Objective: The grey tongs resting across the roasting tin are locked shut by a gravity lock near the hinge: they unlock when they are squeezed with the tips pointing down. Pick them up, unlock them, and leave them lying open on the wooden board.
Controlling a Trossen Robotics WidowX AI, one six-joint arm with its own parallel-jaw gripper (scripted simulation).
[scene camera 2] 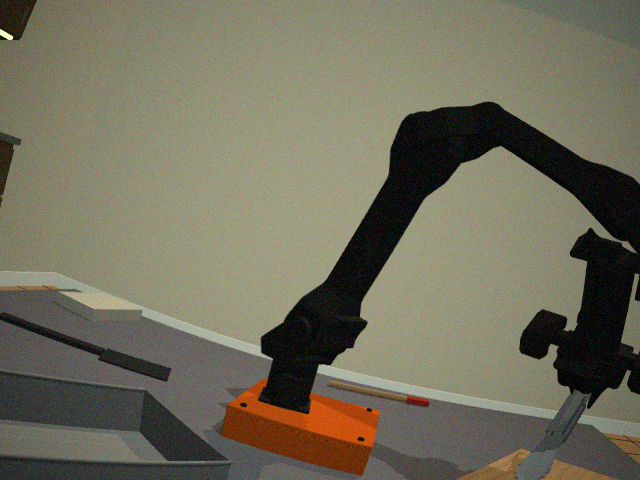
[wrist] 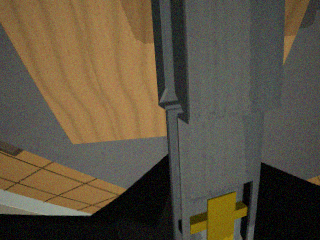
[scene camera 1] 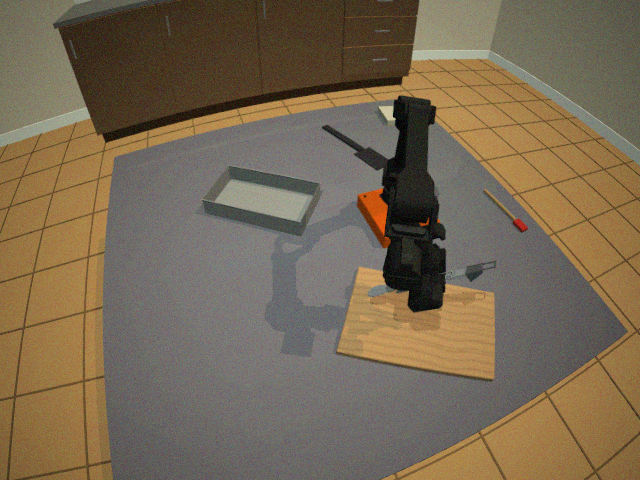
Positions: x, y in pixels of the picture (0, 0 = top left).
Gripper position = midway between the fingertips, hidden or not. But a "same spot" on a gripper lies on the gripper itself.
Scene:
The gripper shows in scene camera 2, in the wrist view and in scene camera 1 (443, 287). The same spot on the gripper: (scene camera 2: 596, 393) is (wrist: 146, 188). One and the same spot on a grey roasting tin: (scene camera 2: 58, 421) is (scene camera 1: 287, 189).

